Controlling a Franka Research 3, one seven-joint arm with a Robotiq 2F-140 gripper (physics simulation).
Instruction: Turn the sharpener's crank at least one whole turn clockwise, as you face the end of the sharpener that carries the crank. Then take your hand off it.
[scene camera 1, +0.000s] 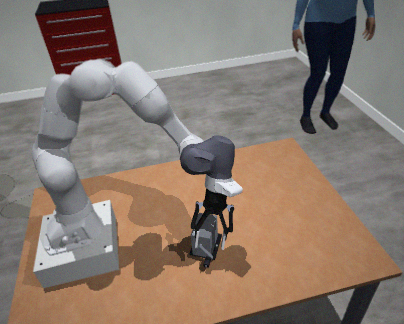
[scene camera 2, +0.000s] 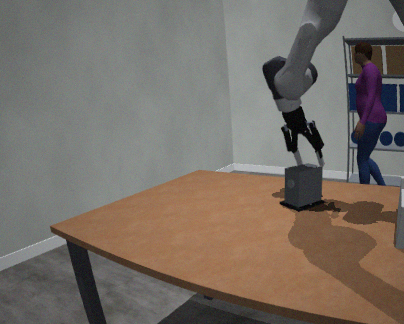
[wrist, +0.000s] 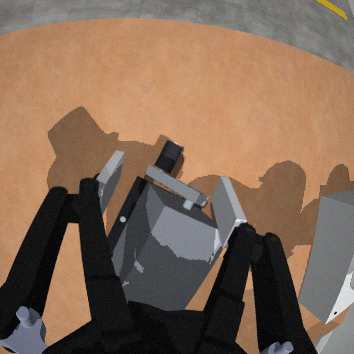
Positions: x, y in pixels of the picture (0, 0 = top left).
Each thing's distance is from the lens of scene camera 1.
gripper (scene camera 1: 209, 246): 1.29 m
grey sharpener (scene camera 1: 209, 238): 1.29 m
